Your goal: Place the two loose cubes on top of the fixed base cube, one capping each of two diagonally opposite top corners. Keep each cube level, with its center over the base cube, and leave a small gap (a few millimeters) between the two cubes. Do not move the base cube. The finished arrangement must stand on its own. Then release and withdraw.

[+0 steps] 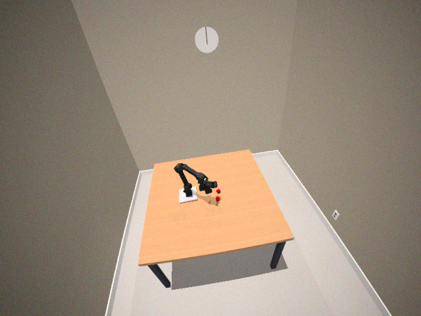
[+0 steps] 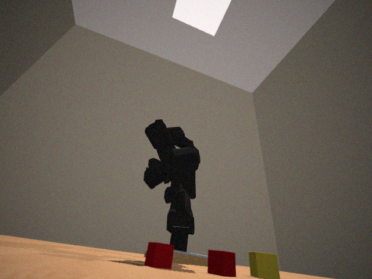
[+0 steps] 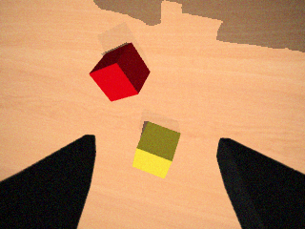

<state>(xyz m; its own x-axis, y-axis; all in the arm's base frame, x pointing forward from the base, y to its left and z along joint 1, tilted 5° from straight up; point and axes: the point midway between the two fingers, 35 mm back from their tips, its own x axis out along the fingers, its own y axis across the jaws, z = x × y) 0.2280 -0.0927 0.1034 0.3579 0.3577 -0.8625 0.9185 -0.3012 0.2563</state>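
My gripper tip is 130 mm to the right of the yellow cube, 100 mm above it and 60 mm short of it. Round my gripper tip: red cube 100 mm below, 70 mm ahead, 30 mm to the left.
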